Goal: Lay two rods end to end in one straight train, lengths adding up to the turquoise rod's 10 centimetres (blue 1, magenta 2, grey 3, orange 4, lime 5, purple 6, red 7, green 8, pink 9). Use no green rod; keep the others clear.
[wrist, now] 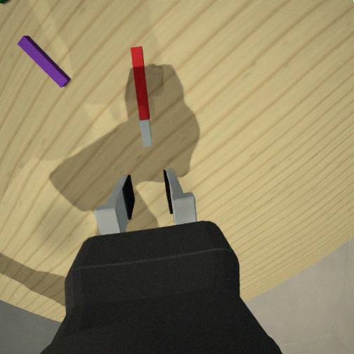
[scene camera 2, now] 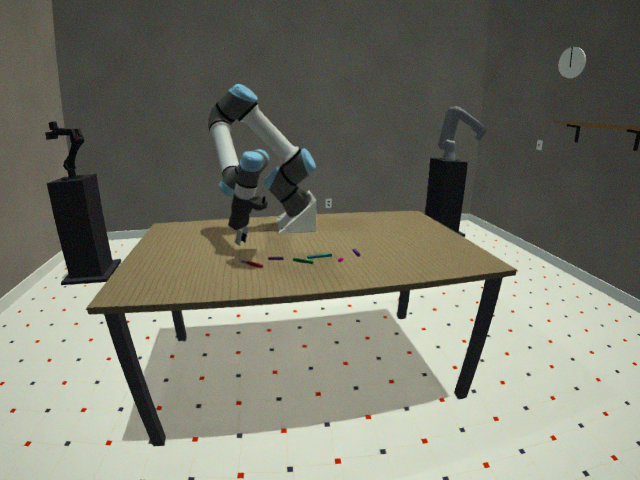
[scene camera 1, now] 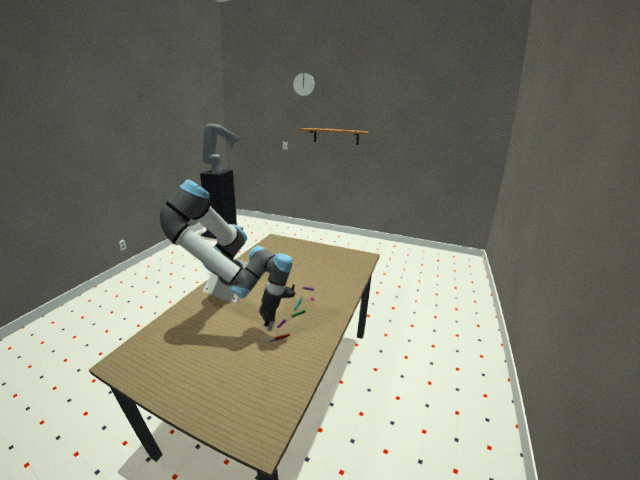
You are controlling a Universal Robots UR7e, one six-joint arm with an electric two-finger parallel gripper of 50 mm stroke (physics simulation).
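Places are measured from the arm's base along level axes (x ahead, y left, z up), in centimetres.
Where they show: gripper, fingertip midpoint: (scene camera 2: 240, 242) (scene camera 1: 267, 328); arm's base, origin of the base link: (scene camera 2: 300, 206).
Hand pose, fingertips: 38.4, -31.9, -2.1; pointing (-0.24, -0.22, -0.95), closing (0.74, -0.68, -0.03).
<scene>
Things, the pixels of their top centre, and the offset from my fingertips, as dx, dy, dz. Level surfaces: height alone.
- red rod, middle of its top: (scene camera 2: 254, 263) (scene camera 1: 282, 336) +4.4, +4.7, -7.3
- shorter grey rod, middle of its top: (scene camera 2: 244, 260) (scene camera 1: 271, 339) +0.8, +1.1, -7.3
- turquoise rod, middle of its top: (scene camera 2: 319, 254) (scene camera 1: 298, 303) +2.1, +30.9, -7.3
- green rod, middle of its top: (scene camera 2: 303, 259) (scene camera 1: 298, 312) +5.2, +23.5, -7.3
- small magenta rod, middle of its top: (scene camera 2: 340, 258) (scene camera 1: 312, 298) +7.6, +37.9, -7.3
- second purple rod, middle of its top: (scene camera 2: 356, 251) (scene camera 1: 308, 287) +2.1, +46.7, -7.3
- wooden table, its level: dz -8.2
A red rod (scene camera 1: 281, 336) (scene camera 2: 255, 264) (wrist: 141, 90) and a shorter grey rod (scene camera 1: 271, 339) (scene camera 2: 244, 261) (wrist: 146, 134) lie end to end on the table, in nearly one straight line. In the wrist view their ends meet with no visible gap. My gripper (scene camera 1: 268, 326) (scene camera 2: 241, 240) (wrist: 148, 185) is open and empty, raised above the table near the grey rod's free end. The turquoise rod (scene camera 1: 298, 303) (scene camera 2: 319, 255) lies apart from them, past a purple rod (scene camera 1: 281, 323) (scene camera 2: 276, 258) (wrist: 44, 61) and the green rod (scene camera 1: 298, 313) (scene camera 2: 302, 260) (wrist: 4, 1).
A small magenta rod (scene camera 1: 312, 299) (scene camera 2: 340, 259) and a second purple rod (scene camera 1: 308, 288) (scene camera 2: 356, 252) lie beyond the turquoise rod. The nearer purple rod lies to the left of the red rod in the wrist view, apart from it. All are on the wooden table (scene camera 1: 206, 377) (scene camera 2: 413, 237).
</scene>
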